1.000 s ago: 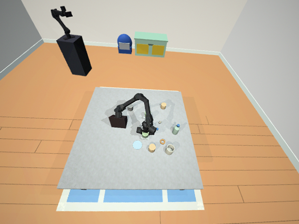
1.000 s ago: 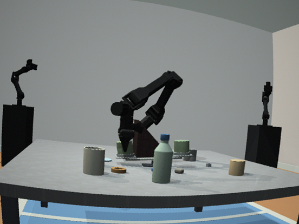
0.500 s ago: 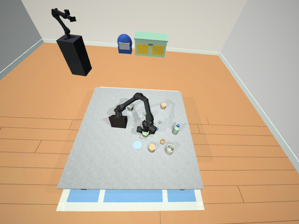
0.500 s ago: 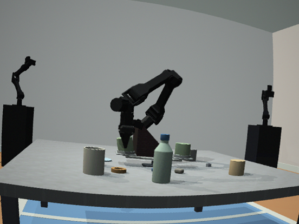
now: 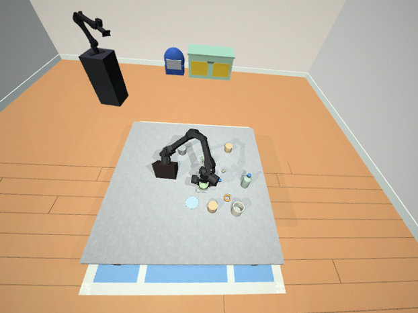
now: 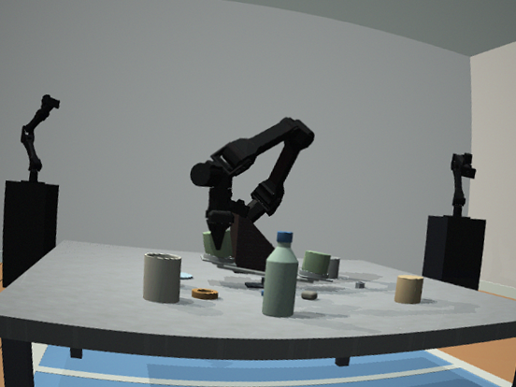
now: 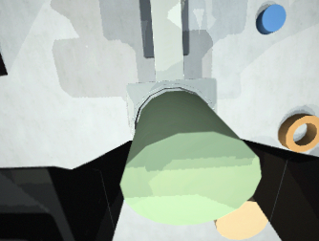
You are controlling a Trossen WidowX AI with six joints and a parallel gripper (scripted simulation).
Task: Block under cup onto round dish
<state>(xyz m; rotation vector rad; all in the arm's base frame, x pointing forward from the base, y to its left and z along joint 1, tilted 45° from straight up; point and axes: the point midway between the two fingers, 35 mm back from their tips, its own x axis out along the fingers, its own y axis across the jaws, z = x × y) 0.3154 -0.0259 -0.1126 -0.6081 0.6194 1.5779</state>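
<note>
Right now the block is 10 mm to the left of my gripper tip and 20 mm below it. Also, from my gripper tip: blue piece (130 mm ahead, 120 mm to the left, 90 mm below); then pale blue round dish (70 mm behind, 110 mm to the right, 90 mm below); then small balance (130 mm to the left, 70 mm below).
</note>
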